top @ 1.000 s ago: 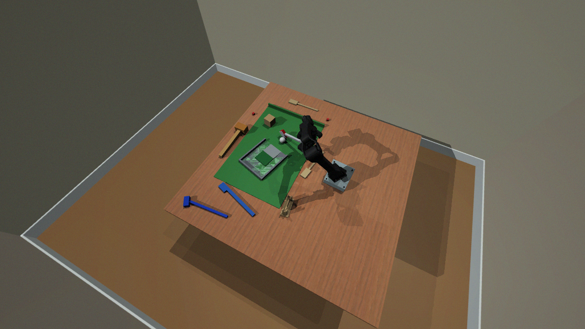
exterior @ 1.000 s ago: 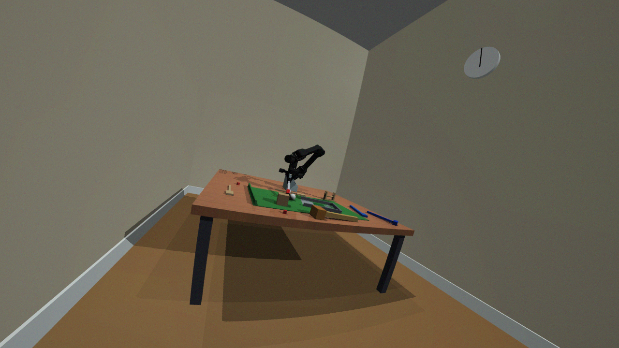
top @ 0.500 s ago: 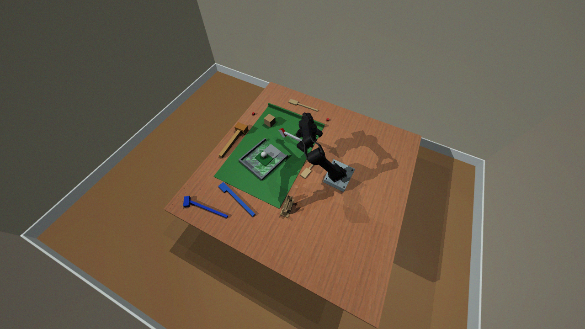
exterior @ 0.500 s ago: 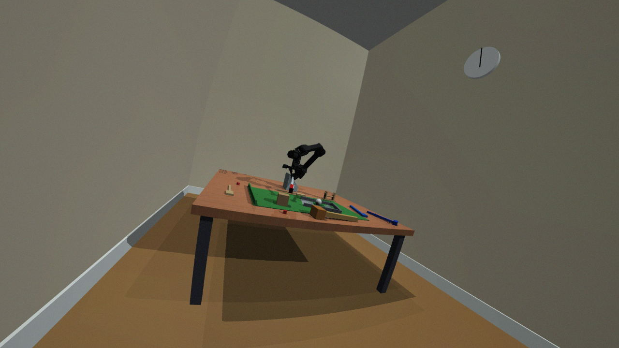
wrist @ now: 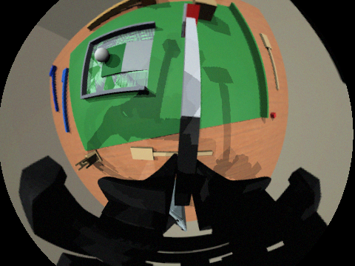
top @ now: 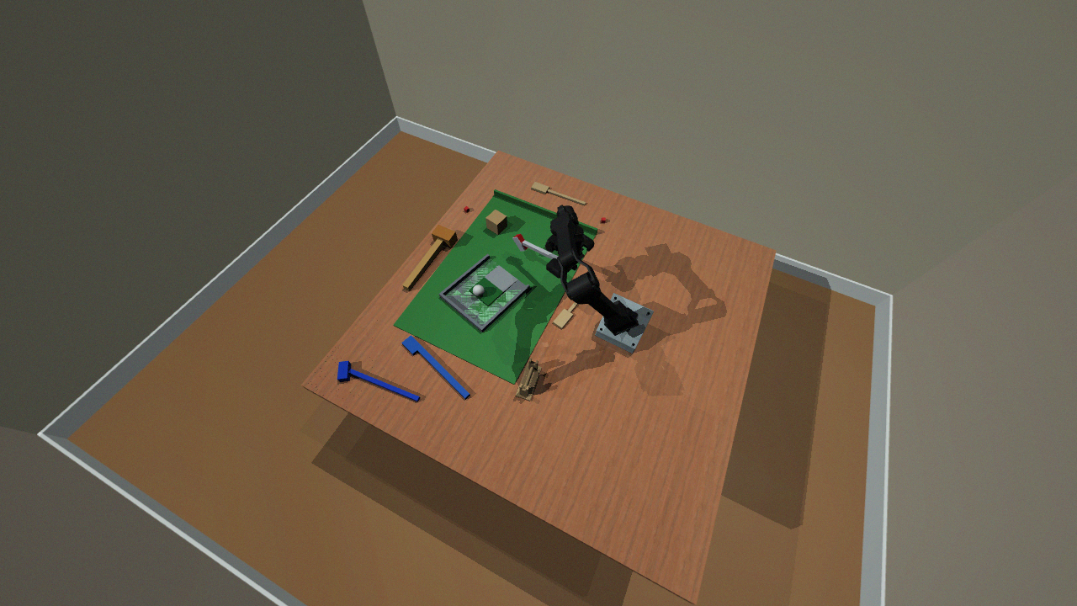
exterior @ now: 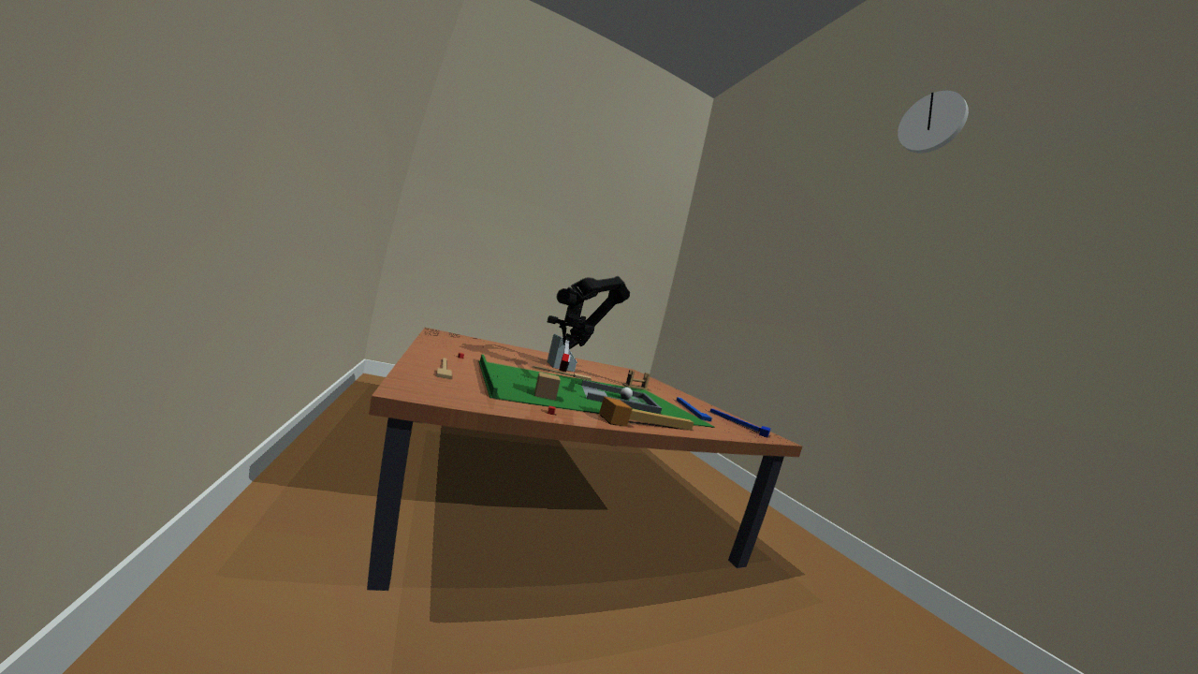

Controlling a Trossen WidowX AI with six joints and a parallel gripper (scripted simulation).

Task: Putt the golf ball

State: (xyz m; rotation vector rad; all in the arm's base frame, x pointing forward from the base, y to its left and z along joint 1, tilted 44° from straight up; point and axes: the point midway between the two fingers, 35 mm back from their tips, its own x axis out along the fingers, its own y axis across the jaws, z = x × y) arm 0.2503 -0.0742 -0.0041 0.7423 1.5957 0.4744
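Now: the red putter 120 mm ahead of my gripper tip and 20 mm to the right of it. The rest, counted from my gripper tip: tan cube (390 mm ahead, 120 mm to the right, 90 mm below); small wooden rack (70 mm behind, 380 mm to the left, 90 mm below); white golf ball (260 mm ahead, 190 mm to the left, 100 mm below).
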